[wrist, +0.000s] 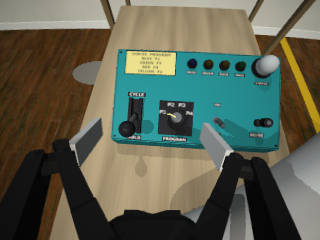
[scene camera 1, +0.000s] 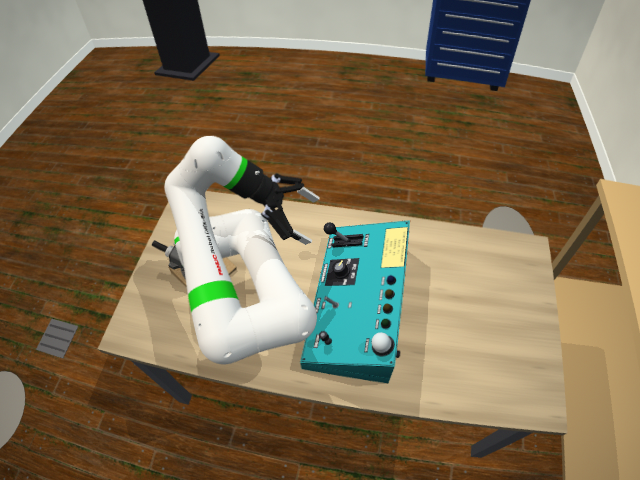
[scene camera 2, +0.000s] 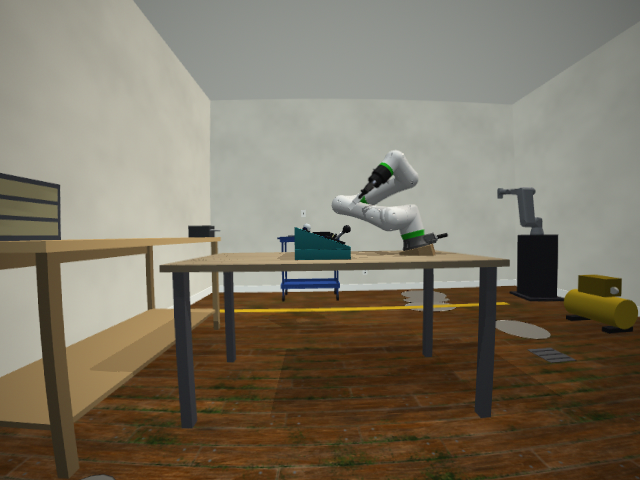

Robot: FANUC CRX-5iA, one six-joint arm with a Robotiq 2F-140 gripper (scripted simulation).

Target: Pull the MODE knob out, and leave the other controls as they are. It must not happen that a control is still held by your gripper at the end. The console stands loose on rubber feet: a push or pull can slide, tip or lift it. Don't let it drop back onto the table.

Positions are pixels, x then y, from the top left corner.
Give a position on a teal console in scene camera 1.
376, 254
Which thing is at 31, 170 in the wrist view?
My gripper.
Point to a teal console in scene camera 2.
308, 246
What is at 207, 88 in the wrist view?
A teal console.
